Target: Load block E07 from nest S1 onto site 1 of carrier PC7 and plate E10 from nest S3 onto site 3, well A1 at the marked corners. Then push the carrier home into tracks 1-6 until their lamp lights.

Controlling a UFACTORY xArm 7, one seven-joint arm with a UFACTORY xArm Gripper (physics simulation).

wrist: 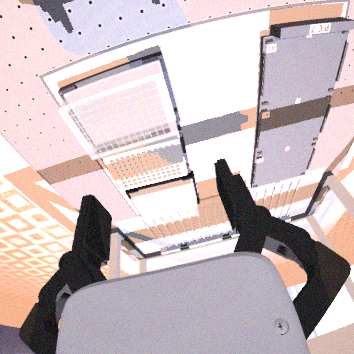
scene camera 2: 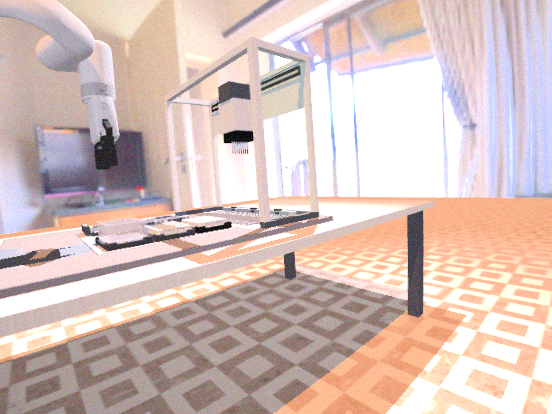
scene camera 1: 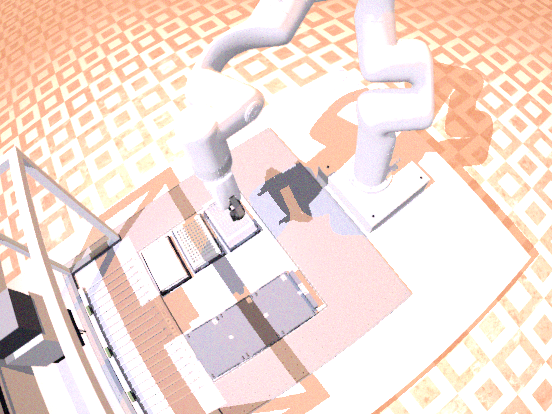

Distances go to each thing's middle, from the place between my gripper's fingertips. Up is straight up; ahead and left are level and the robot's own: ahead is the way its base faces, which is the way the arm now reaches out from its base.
I see my gripper 90 mm short of the grey carrier [scene camera 1: 282, 304], 240 mm to the right of it and 170 mm above it. Round my hand: pipetting head [scene camera 1: 44, 349] 440 mm ahead, 150 mm to the left, 150 mm above.
